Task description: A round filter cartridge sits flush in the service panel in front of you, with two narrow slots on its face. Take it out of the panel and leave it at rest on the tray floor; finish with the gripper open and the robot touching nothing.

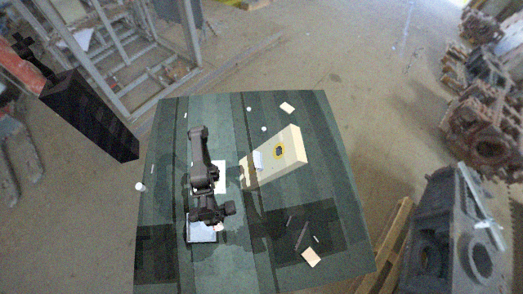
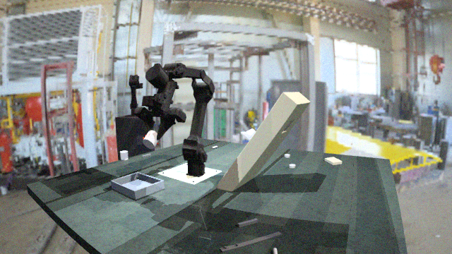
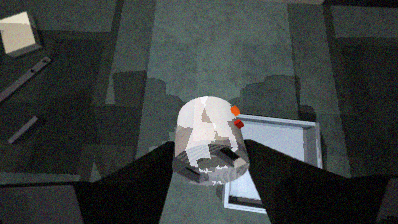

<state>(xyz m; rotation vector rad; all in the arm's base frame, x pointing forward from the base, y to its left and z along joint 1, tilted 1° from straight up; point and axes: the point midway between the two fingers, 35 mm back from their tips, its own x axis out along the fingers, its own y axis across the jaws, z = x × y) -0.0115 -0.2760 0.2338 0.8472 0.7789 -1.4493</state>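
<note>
The grey tray is 11 cm behind my gripper tip, 3 cm to the left of it and 19 cm below it. From my gripper tip the other things lie so: tan service panel (31 cm ahead, 23 cm to the left, 2 cm below); then filter cartridge (right at my gripper tip).
</note>
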